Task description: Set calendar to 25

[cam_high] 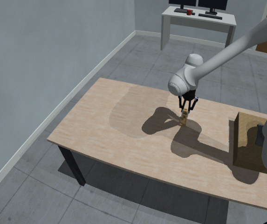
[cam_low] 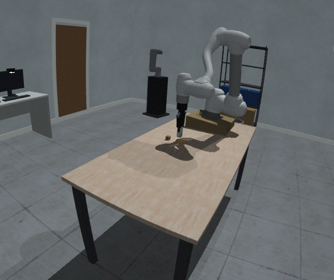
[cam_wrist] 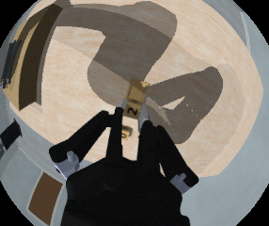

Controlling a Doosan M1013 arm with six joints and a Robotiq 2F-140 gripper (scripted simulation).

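Now: the wooden calendar tray 80 mm below my hand and 20 mm to the left of it.
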